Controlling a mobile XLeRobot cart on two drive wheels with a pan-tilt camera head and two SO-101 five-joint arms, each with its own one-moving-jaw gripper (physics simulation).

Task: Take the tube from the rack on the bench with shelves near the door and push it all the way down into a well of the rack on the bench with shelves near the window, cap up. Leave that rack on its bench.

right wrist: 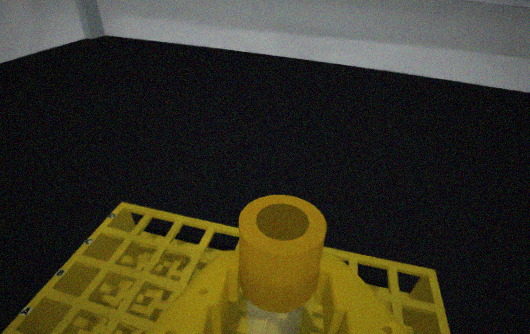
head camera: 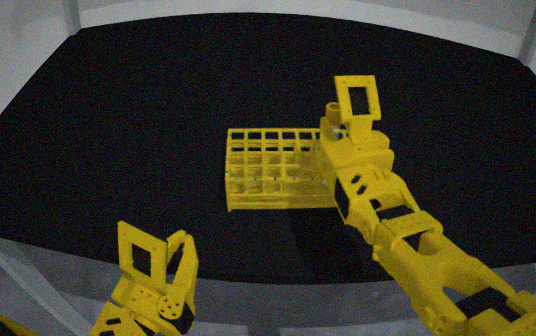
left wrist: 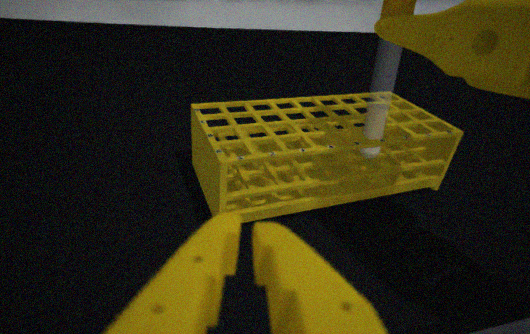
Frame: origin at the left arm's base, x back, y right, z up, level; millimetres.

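Seen in the pictures: left hand at its tool point: point(head camera: 183, 236) point(left wrist: 239, 236); right hand at its tool point: point(right wrist: 240, 269) point(head camera: 326, 120) point(left wrist: 384, 26).
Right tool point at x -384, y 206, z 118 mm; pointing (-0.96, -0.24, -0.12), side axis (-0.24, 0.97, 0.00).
Observation:
A point is followed by its place in that frame.
The tube is upright, with its orange cap point(head camera: 333, 111) @[x -379, y 211, z 134 mm] point(left wrist: 398, 7) @[x -380, y 209, z 130 mm] point(right wrist: 281, 255) @[x -379, y 216, z 135 mm] on top and its clear body point(left wrist: 382, 85) @[x -377, y 211, z 83 mm] below. My right gripper point(head camera: 337, 131) @[x -384, y 206, z 118 mm] point(right wrist: 276, 316) is shut on the tube just under the cap. The yellow rack point(head camera: 231, 170) @[x -402, y 100, z 16 mm] point(left wrist: 206, 165) @[x -396, y 96, z 20 mm] point(right wrist: 442, 305) @[x -442, y 290, z 44 mm] stands under this gripper, its left part free of the arm in the head view. The tube's rounded lower end shows through the rack's front wall in the left wrist view, below the top grid; which well it is in I cannot tell. My left gripper point(head camera: 181, 235) point(left wrist: 247, 224) @[x -237, y 76, z 105 mm] is shut and empty, in front of the rack.
The rack stands on a black bench top point(head camera: 150, 100) @[x -597, y -73, z -13 mm] point(left wrist: 100, 100) @[x -604, y 8, z -13 mm] point(right wrist: 250, 125) @[x -679, y 100, z -13 mm]. Grey posts point(head camera: 71, 15) @[x -986, y -476, z 59 mm] point(right wrist: 90, 17) @[x -998, y -475, z 40 mm] rise at the bench's far corners, and a pale wall lies behind. The bench's near edge runs past my left gripper in the head view.

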